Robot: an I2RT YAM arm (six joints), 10 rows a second.
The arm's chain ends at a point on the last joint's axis. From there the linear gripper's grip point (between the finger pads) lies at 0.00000 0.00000 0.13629 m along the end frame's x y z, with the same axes.
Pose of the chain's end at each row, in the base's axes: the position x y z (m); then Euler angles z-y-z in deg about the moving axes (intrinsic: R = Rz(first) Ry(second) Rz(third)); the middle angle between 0 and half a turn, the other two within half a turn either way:
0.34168 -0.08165 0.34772 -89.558 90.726 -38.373
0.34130 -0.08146 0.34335 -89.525 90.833 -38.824
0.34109 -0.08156 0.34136 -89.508 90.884 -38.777
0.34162 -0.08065 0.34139 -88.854 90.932 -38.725
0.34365 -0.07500 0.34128 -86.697 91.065 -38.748
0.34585 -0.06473 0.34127 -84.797 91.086 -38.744
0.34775 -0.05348 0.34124 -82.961 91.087 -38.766
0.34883 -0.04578 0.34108 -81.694 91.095 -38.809
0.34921 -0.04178 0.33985 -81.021 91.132 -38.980
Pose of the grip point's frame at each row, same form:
0.34273 -0.21793 0.34599 -89.558 90.726 -38.373
0.34243 -0.21773 0.34137 -89.525 90.833 -38.824
0.34226 -0.21783 0.33926 -89.508 90.884 -38.777
0.34435 -0.21689 0.33917 -88.854 90.932 -38.725
0.35150 -0.21104 0.33875 -86.697 91.065 -38.748
0.35821 -0.20043 0.33869 -84.797 91.086 -38.744
0.36445 -0.18872 0.33865 -82.961 91.087 -38.766
0.36851 -0.18062 0.33848 -81.694 91.095 -38.809
0.37048 -0.17637 0.33716 -81.021 91.132 -38.980

